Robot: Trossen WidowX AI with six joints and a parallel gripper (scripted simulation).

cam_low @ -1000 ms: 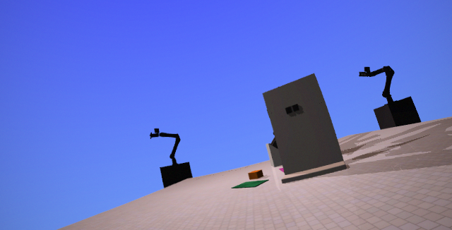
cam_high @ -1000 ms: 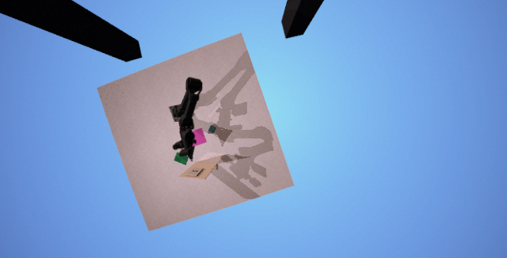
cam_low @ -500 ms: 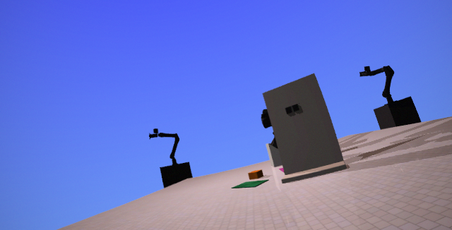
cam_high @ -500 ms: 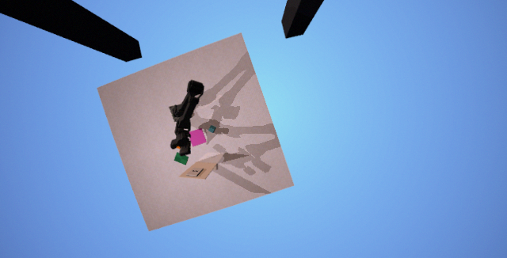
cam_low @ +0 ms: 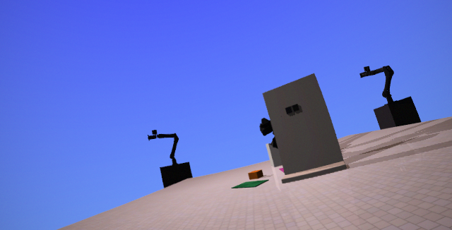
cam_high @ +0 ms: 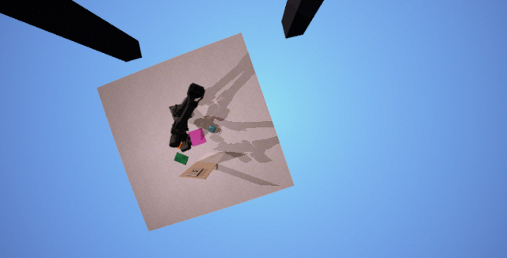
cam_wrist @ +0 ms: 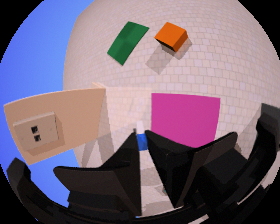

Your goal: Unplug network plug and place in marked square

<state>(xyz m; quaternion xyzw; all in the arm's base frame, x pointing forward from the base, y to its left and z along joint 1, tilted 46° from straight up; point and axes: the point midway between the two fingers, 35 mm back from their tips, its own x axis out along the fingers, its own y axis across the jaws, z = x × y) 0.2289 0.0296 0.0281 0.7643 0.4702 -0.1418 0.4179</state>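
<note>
The magenta patch is 30 mm behind my gripper tip, 20 mm to the left of it and 90 mm below it. Also, from my gripper tip: orange block: 140 mm to the right, 80 mm below; network plug: right at my gripper tip; teal block: 70 mm behind, 160 mm to the left, 80 mm below.
</note>
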